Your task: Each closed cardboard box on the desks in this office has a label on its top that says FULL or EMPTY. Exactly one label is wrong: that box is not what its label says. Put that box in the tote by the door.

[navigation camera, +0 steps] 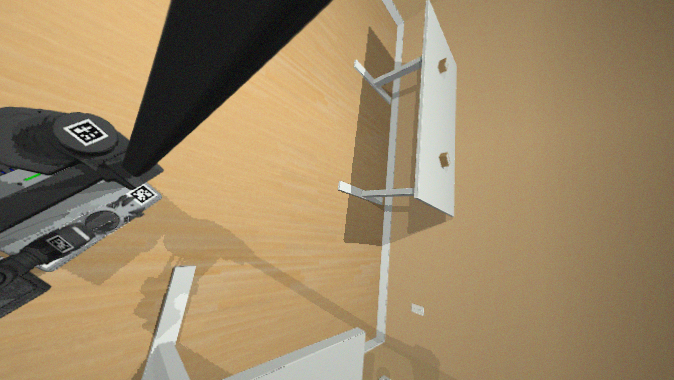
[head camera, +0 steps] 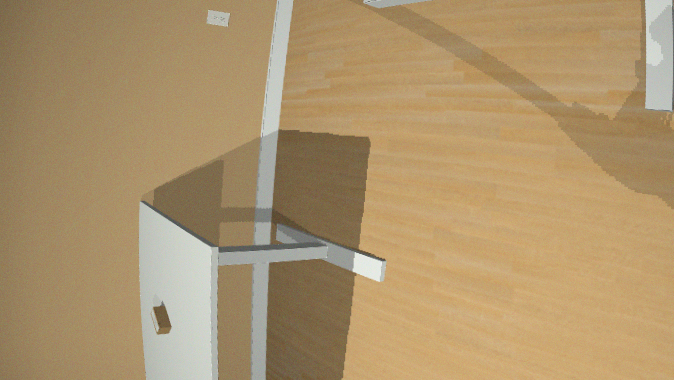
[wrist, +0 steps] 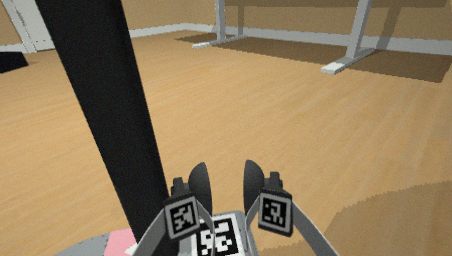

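Seen in the pictures: gripper, fingertip midpoint: [navigation camera: 139, 202] [wrist: 226, 178]; robot's base at its link origin: [navigation camera: 102, 218].
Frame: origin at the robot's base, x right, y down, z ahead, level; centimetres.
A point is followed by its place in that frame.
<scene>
A small brown cardboard box [head camera: 161, 320] {x -150.0, y -75.4, z 91.3 cm} [navigation camera: 444, 160] {x -149.9, y -75.3, z 91.9 cm} stands on a white desk [head camera: 175, 270] {x -127.8, y -72.0, z 97.4 cm} [navigation camera: 435, 115] {x -168.7, y -72.0, z 63.0 cm} along the wall. A second brown box [navigation camera: 442, 65] {x -204.4, y -75.3, z 39.1 cm} stands farther along the same desk in the navigation view. Both are too small in view for any label to be read. My gripper [wrist: 226, 178] {x -9.6, y -28.8, z 1.1 cm} is open in the wrist view, with its fingertips apart and floor showing between them. It is far from both boxes. A dark low object [wrist: 12, 62] {x -180.8, y -4.8, z -122.4 cm} lies on the floor at the left of the wrist view, near a white door frame [wrist: 35, 25] {x -249.7, y -22.0, z -134.3 cm}; I cannot tell whether it is the tote.
A second white desk [navigation camera: 310, 357] {x -3.8, y -95.0, z 32.3 cm} shows in part at the bottom of the navigation view, and its foot [navigation camera: 175, 310] {x 12.2, y -2.5, z 46.7 cm} [head camera: 659, 60] {x 8.0, y -2.5, z 43.2 cm} stands on the floor near my base. The first desk's feet [navigation camera: 350, 188] {x -120.1, y -2.5, z 88.6 cm} [wrist: 336, 66] {x -114.6, y -2.5, z 84.7 cm} reach out onto the floor. My black mast [wrist: 100, 100] {x -11.6, y -35.9, z -7.0 cm} crosses the wrist view.
</scene>
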